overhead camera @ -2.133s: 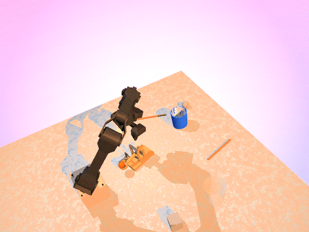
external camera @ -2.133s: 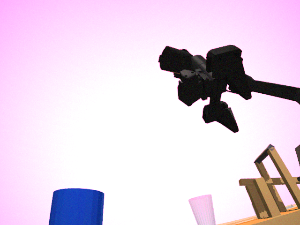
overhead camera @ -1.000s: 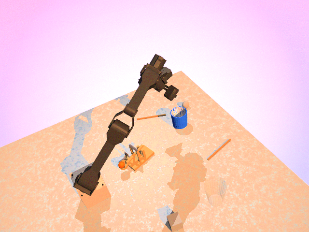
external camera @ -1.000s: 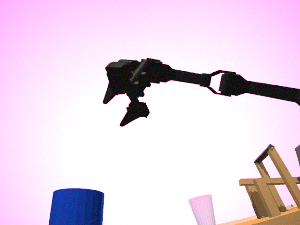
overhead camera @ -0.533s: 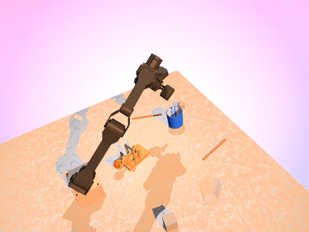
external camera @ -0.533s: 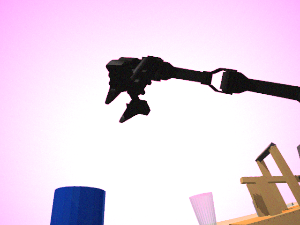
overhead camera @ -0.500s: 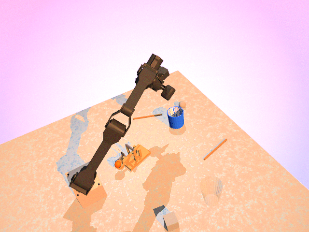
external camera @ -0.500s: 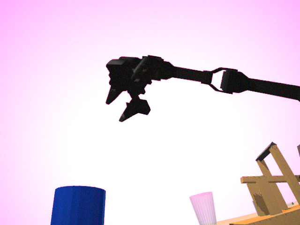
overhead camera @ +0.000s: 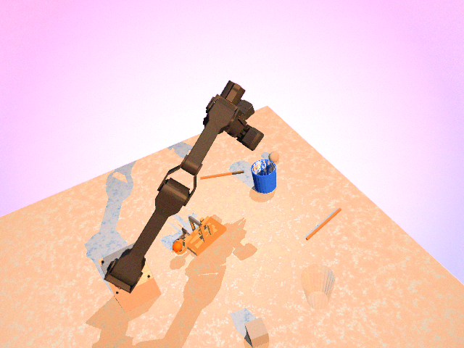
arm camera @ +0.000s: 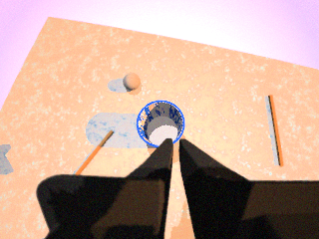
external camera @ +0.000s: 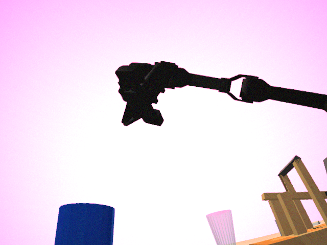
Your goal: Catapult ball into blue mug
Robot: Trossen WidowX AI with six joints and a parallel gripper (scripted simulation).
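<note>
My gripper tip is 360 mm past the orange ball, 220 mm above it and 60 mm to the left of it. Round my gripper tip: translucent cup: 450 mm to the right, 250 mm below, 100 mm behind; then blue mug: 250 mm below, 50 mm ahead, 30 mm to the left; then wooden catapult: 290 mm behind, 230 mm below, 40 mm to the right.
</note>
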